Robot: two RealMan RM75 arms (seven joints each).
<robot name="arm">
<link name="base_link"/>
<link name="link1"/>
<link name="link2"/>
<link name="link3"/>
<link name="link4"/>
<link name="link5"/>
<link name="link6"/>
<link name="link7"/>
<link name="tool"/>
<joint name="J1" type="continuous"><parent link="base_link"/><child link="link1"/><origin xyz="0 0 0.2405"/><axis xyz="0 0 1"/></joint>
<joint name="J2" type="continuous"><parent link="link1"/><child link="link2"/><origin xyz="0 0 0" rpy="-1.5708 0 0"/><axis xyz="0 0 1"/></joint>
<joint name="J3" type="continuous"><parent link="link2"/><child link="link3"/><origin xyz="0 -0.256 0" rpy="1.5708 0 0"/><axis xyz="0 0 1"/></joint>
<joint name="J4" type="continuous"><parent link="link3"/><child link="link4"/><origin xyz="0 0 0" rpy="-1.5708 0 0"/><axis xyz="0 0 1"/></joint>
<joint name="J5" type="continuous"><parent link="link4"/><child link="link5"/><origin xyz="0 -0.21 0" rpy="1.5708 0 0"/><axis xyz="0 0 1"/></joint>
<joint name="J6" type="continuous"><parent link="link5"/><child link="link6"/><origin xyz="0 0 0" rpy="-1.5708 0 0"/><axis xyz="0 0 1"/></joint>
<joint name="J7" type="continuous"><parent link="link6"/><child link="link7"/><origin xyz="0 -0.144 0" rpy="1.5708 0 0"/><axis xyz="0 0 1"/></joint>
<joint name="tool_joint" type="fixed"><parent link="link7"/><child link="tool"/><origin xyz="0 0 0"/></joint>
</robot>
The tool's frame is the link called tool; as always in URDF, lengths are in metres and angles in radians. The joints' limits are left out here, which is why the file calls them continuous.
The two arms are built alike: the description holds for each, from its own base.
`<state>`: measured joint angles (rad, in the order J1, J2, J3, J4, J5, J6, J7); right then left.
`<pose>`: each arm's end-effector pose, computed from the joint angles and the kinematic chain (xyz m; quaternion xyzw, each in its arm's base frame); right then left.
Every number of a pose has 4 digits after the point. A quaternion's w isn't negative.
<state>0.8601 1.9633 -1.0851 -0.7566 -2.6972 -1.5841 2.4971 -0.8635 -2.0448 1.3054 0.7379 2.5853 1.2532 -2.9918</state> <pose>0.2370 0.3851 0.0208 -0.8507 0.4607 -0.2288 0.1085 -0.2111 0.4031 -0.0402 -0.7765 -0.5780 0.1392 0.2087</pose>
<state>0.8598 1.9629 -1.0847 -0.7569 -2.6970 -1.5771 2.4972 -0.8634 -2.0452 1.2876 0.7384 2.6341 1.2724 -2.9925</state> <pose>0.2371 0.3862 0.0211 -0.8510 0.4601 -0.2272 0.1119 -0.2171 0.4022 -0.0357 -0.7717 -0.5772 0.1563 0.2166</pose>
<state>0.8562 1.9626 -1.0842 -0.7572 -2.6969 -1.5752 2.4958 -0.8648 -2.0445 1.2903 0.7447 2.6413 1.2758 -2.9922</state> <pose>0.2385 0.3857 0.0213 -0.8506 0.4609 -0.2268 0.1124 -0.2162 0.4029 -0.0345 -0.7733 -0.5732 0.1591 0.2194</pose>
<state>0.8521 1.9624 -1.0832 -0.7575 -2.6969 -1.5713 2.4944 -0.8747 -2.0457 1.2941 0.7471 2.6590 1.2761 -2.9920</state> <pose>0.2401 0.3854 0.0215 -0.8501 0.4618 -0.2259 0.1137 -0.2135 0.4051 -0.0339 -0.7767 -0.5645 0.1651 0.2255</pose>
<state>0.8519 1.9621 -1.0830 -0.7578 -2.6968 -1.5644 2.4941 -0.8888 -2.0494 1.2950 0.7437 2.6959 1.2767 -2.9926</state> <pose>0.2402 0.3864 0.0217 -0.8506 0.4610 -0.2244 0.1170 -0.2121 0.4074 -0.0332 -0.7789 -0.5534 0.1779 0.2352</pose>
